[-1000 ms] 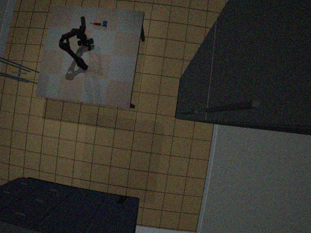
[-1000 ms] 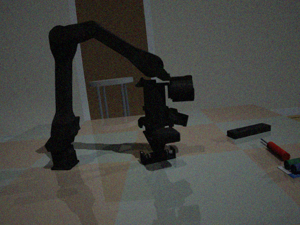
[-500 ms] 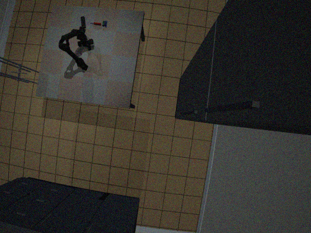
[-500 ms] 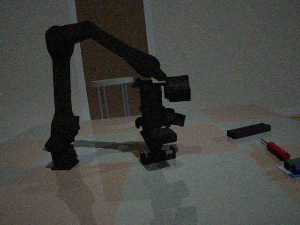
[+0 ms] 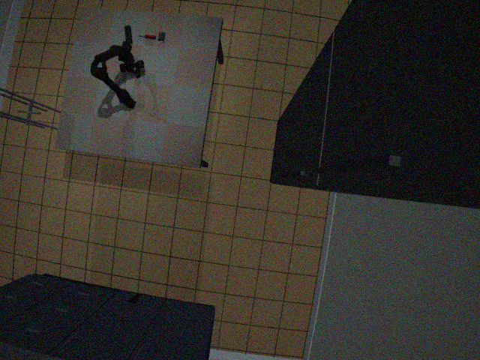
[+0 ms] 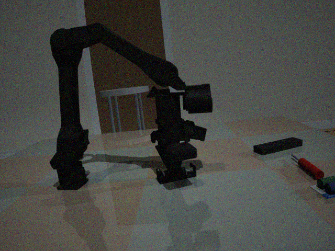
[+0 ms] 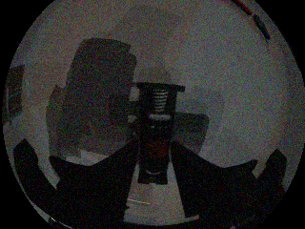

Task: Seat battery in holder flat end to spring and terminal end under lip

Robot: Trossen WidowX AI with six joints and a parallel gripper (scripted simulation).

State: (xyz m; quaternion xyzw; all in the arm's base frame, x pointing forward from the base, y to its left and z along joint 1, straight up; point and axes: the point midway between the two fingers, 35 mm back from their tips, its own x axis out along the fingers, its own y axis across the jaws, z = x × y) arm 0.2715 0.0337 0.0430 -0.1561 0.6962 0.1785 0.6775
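Now: the battery 1 cm above my gripper tip. From my gripper tip the other things lie so: red-handled screwdriver (33 cm ahead, 4 cm to the left).
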